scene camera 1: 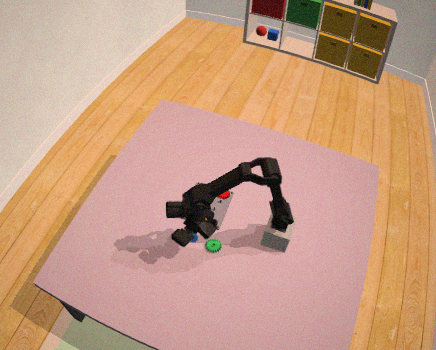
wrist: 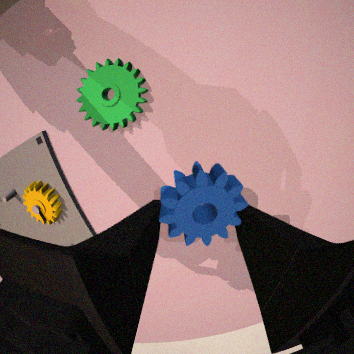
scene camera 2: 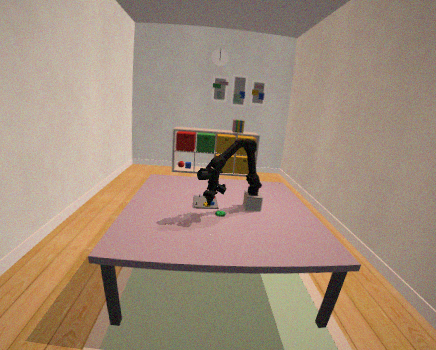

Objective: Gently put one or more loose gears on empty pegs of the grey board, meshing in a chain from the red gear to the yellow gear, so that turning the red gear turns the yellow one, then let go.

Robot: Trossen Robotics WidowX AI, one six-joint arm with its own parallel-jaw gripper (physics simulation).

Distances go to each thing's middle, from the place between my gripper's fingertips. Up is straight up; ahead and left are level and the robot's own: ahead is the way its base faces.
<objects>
Right now the yellow gear [wrist: 35, 193] is 1 cm ahead of my hand, 17 cm to the right of it and 7 cm below it. Round my hand: grey board [wrist: 35, 160] (3 cm ahead, 23 cm to the right, 9 cm below); blue gear [wrist: 181, 207] (1 cm behind, 1 cm above); green gear [wrist: 126, 87] (7 cm behind, 5 cm to the right, 8 cm below).
</objects>
